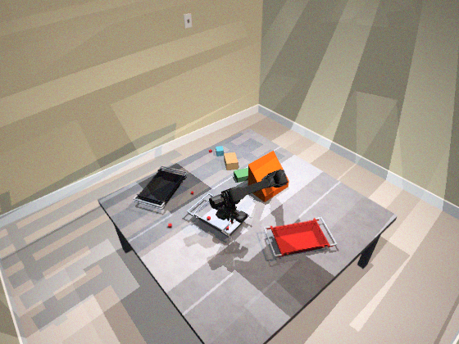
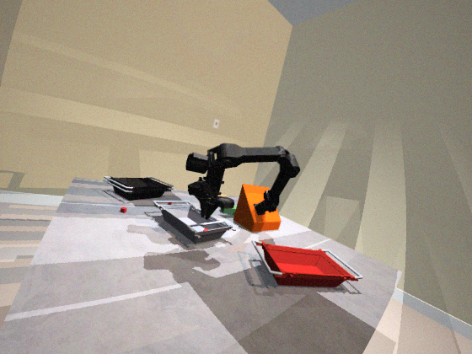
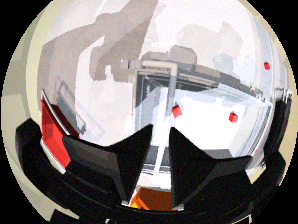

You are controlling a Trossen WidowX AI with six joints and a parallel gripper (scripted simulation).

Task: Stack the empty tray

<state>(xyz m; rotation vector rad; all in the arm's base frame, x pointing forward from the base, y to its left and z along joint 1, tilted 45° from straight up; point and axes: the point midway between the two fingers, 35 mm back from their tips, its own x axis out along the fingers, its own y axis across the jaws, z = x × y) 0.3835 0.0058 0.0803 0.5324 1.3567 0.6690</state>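
The red tray lies 20 cm behind my gripper tip, 32 cm to the left of it and 4 cm below it. Also, from my gripper tip: green block: 41 cm behind, 27 cm to the right, 7 cm below; tan block: 44 cm behind, 43 cm to the right, 6 cm below; cyan block: 48 cm behind, 58 cm to the right, 7 cm below.
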